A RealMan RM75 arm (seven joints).
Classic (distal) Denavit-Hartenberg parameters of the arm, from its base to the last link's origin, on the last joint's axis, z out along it. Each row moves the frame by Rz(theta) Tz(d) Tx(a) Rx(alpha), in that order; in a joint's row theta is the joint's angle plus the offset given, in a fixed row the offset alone. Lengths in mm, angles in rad.
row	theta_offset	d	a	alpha
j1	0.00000	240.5	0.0	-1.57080
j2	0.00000	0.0	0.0	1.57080
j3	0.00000	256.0	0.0	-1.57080
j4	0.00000	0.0	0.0	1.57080
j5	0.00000	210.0	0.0	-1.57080
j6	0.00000	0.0	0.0	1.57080
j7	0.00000	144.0	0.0	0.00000
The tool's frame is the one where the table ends.
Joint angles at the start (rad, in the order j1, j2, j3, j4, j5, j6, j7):
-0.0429, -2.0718, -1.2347, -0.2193, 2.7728, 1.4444, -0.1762
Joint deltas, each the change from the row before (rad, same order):
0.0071, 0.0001, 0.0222, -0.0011, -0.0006, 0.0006, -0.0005
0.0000, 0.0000, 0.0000, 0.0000, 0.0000, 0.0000, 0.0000
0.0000, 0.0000, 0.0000, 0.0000, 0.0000, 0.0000, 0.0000
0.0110, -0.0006, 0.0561, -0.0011, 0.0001, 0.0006, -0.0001
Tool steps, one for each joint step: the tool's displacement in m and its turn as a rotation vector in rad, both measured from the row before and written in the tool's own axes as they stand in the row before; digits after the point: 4 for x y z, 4 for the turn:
-0.0015, 0.0031, -0.0030, -0.0163, -0.0091, -0.0022
0.0000, 0.0000, 0.0000, 0.0000, 0.0000, 0.0000
0.0000, 0.0000, 0.0000, 0.0000, 0.0000, 0.0000
-0.0035, 0.0092, -0.0053, -0.0469, -0.0206, -0.0054

